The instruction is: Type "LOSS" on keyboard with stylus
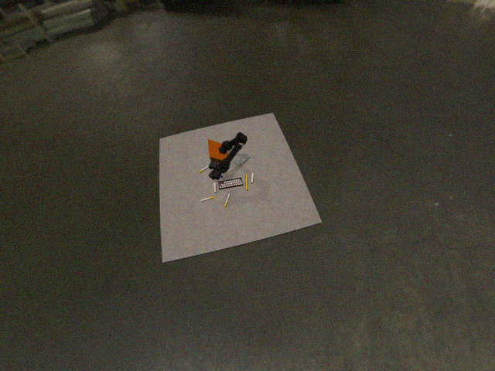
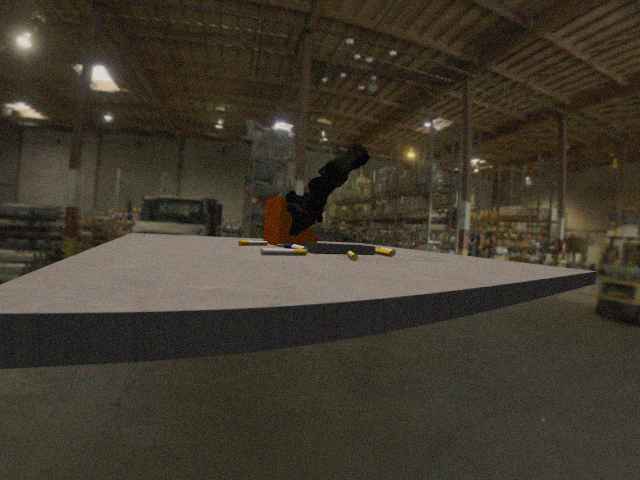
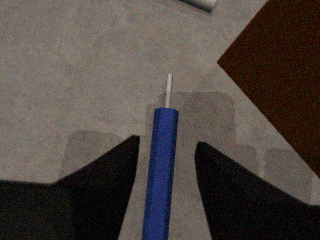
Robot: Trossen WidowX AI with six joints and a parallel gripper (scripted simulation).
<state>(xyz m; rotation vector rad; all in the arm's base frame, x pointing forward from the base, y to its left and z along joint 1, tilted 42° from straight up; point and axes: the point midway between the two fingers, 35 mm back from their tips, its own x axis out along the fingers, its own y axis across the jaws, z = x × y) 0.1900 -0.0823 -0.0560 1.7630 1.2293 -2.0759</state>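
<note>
My gripper tip is now 40 mm above the blue stylus, 10 mm to the left of it and 10 mm past it. From my gripper tip the other things lie so: grey stylus tip: 40 mm below, 40 mm behind, 30 mm to the right.
</note>
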